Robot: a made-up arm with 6 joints.
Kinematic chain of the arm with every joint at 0, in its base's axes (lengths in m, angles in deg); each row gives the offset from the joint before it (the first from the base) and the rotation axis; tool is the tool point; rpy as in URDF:
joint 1: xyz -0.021 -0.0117 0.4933 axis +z
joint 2: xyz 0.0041 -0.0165 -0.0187 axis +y
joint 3: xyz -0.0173 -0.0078 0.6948 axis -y
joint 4: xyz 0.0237 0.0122 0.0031 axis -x
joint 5: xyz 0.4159 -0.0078 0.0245 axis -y
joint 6: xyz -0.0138 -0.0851 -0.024 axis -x
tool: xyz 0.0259 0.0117 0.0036 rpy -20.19 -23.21 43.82
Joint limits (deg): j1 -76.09..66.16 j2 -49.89..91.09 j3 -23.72..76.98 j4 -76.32..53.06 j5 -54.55..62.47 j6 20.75..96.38
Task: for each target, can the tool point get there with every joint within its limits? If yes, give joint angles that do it. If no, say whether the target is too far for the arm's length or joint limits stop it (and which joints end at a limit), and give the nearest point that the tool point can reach.
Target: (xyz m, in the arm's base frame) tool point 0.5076 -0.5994 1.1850
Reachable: yes | joints -44.44 30.36 51.77 -62.13 7.02 29.41
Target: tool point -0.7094 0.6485 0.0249
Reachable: no: joint limits stop it (at a limit: joint 1, joint 2, joint 3, joint 4, joint 6) | nearest point 0.1728 0.3756 0.1119 | short by 0.928 m
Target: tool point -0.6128 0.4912 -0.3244
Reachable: no: joint limits stop it (at a limit: joint 1, joint 2, joint 4, joint 6) | nearest point 0.1884 0.3987 0.0772 | short by 0.901 m
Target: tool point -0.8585 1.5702 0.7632
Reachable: no: too far | nearest point -0.4400 0.7798 1.2387 | short by 1.013 m
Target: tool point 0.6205 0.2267 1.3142
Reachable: yes | joints 28.25 26.82 51.50 28.85 -34.53 78.59
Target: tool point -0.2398 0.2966 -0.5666
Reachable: no: joint limits stop it (at a limit: joint 1, joint 2, joint 4, joint 6) | nearest point 0.2128 0.4208 0.0466 | short by 0.772 m
